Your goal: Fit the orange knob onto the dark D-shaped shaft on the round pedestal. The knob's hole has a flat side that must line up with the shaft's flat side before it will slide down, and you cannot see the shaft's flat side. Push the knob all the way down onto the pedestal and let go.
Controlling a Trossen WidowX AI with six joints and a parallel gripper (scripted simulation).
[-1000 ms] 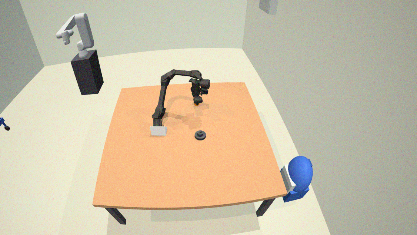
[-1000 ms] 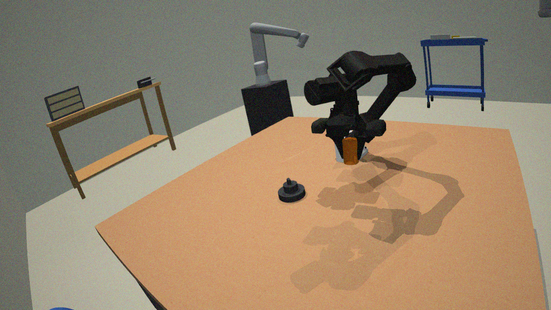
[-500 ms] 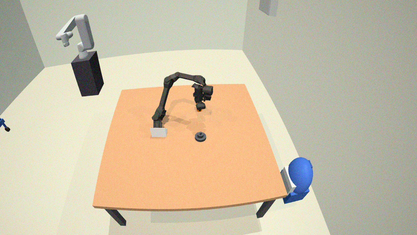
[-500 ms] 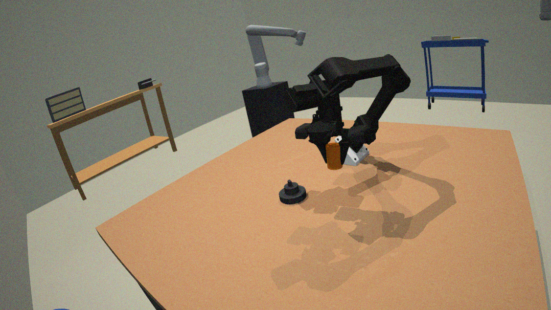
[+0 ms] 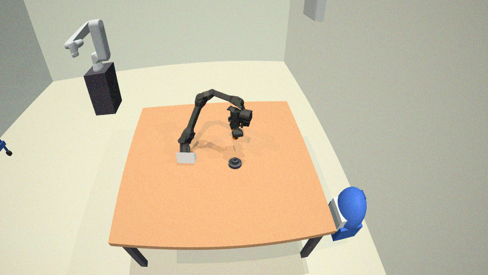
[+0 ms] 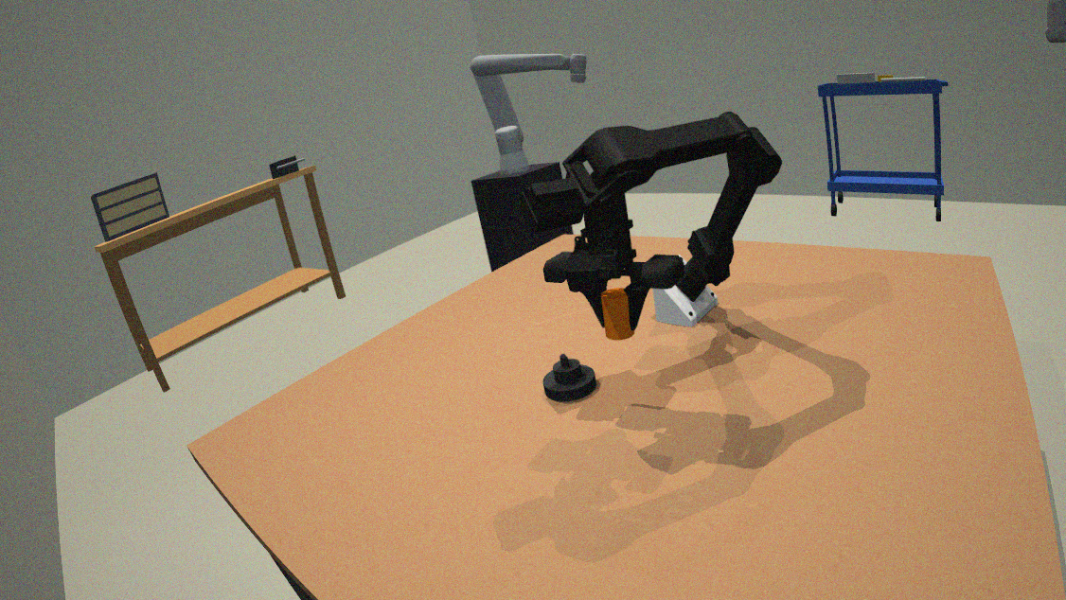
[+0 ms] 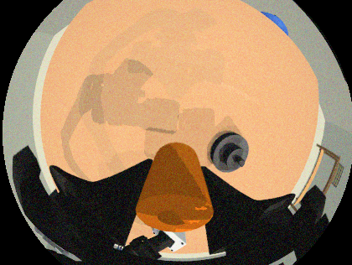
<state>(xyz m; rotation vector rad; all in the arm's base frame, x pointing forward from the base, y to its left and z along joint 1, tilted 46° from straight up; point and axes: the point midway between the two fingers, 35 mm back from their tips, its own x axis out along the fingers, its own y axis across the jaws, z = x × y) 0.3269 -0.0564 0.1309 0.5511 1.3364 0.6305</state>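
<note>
My gripper tip is now 10 mm past the dark round pedestal, 120 mm to the left of it and 100 mm above it. The rest, counted from my gripper tip: orange knob (20 mm above).
</note>
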